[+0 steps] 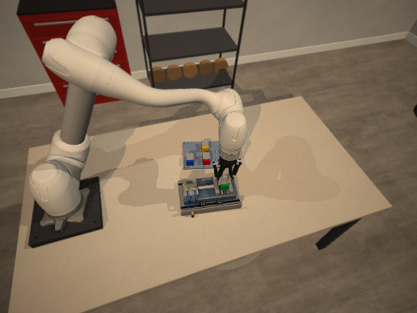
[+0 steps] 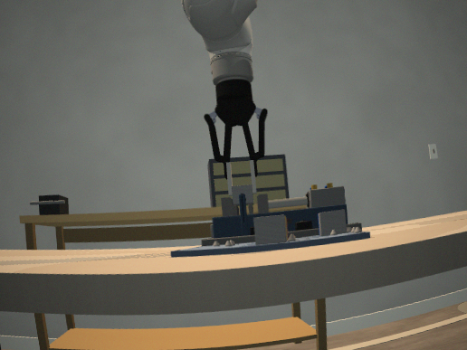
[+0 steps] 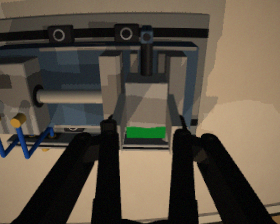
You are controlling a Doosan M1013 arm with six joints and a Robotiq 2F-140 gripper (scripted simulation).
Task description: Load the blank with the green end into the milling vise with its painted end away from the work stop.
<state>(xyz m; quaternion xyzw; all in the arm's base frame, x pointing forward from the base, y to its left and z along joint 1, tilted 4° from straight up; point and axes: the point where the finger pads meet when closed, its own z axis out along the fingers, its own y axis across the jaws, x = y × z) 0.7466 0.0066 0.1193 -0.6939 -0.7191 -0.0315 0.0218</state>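
Now: hand 30 mm above the green-ended blank. The rest, counted from my hand: work stop rod 50 mm to the left, 50 mm below; fixed jaw 30 mm ahead, 60 mm below; moving jaw 40 mm behind, 60 mm below.
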